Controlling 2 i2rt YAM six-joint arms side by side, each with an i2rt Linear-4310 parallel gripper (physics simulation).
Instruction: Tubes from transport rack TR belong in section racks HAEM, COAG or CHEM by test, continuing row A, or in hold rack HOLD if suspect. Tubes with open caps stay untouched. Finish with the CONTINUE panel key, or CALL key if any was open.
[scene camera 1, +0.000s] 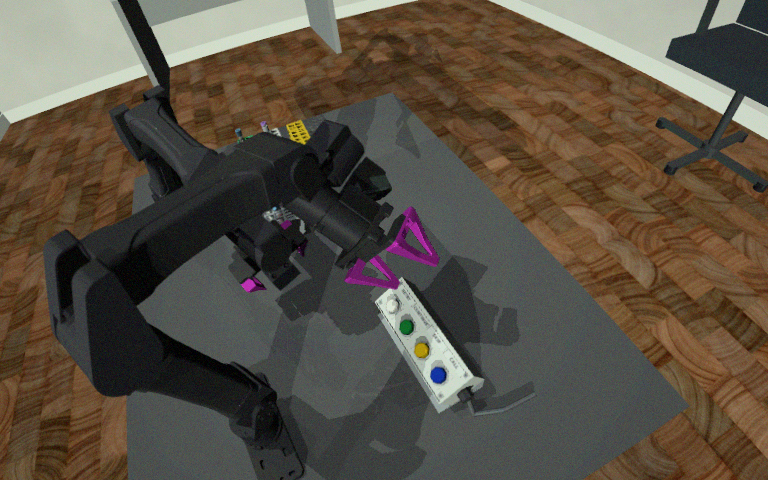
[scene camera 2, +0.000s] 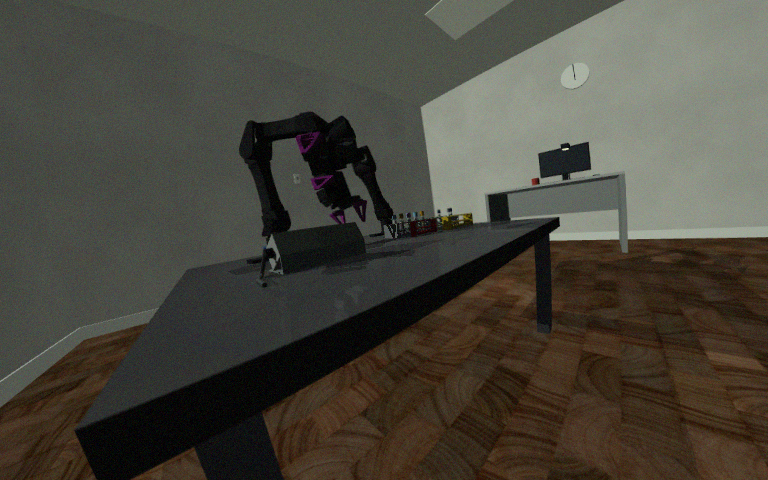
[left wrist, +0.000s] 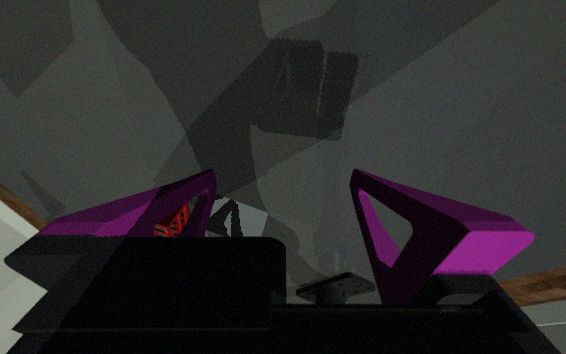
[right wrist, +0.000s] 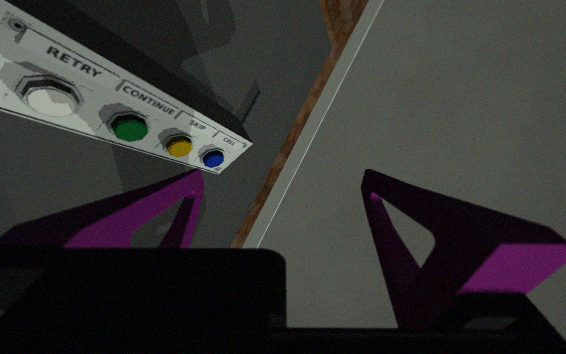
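Pixels of known places: left gripper, fingertip midpoint: (left wrist: 283, 176); right gripper, fingertip midpoint: (scene camera 1: 416, 275) (scene camera 2: 310, 172) (right wrist: 282, 177); left arm's base, link origin: (left wrist: 330, 288); right arm's base, link origin: (scene camera 1: 264, 429).
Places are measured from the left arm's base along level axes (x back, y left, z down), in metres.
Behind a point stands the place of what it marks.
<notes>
The white key panel (scene camera 1: 457, 382) {y -0.584, x -0.539, z -0.070 m} (scene camera 2: 317, 246) {y -0.497, x -0.562, z -0.041 m} (right wrist: 95, 120) {y -0.449, x -0.474, z -0.058 m} has white RETRY, green CONTINUE (scene camera 1: 406, 326) {y -0.469, x -0.485, z -0.070 m} (right wrist: 130, 128) {y -0.466, x -0.485, z -0.071 m}, yellow SKIP and blue CALL (scene camera 1: 438, 374) {y -0.564, x -0.514, z -0.071 m} (right wrist: 213, 158) {y -0.558, x -0.514, z -0.071 m} keys. My right gripper (scene camera 1: 417, 274) {y -0.475, x -0.506, z -0.218 m} (scene camera 2: 309, 165) {y -0.475, x -0.506, z -0.218 m} (right wrist: 282, 177) {y -0.475, x -0.506, z -0.218 m} is open and empty, above the panel's RETRY end. My left gripper (scene camera 1: 276, 267) {y -0.293, x -0.277, z -0.072 m} (scene camera 2: 352, 220) {y -0.293, x -0.277, z -0.072 m} (left wrist: 283, 176) {y -0.293, x -0.277, z -0.072 m} is open and empty above the table. A yellow rack (scene camera 1: 297, 131) {y 0.233, x -0.320, z -0.057 m} (scene camera 2: 464, 219) {y 0.263, x -0.309, z -0.030 m} and a red rack (scene camera 2: 423, 227) {y -0.045, x -0.369, z -0.029 m} (left wrist: 172, 222) {y -0.051, x -0.358, z -0.029 m} stand far off. Tubes show at the racks; their labels and cap states are unreadable. My arms hide much of the racks.
The dark table (scene camera 1: 600, 390) {y -0.636, x -0.780, z 0.000 m} (scene camera 2: 339, 316) {y -0.548, x -0.867, z 0.000 m} carries both arms. A cable (scene camera 1: 504, 403) {y -0.619, x -0.615, z -0.007 m} leaves the panel's CALL end. A pale rack (scene camera 1: 278, 214) {y -0.115, x -0.265, z -0.062 m} shows partly under the arms. A white desk (scene camera 2: 566, 195) with a monitor and a dark chair (scene camera 1: 713, 56) stand beyond the table.
</notes>
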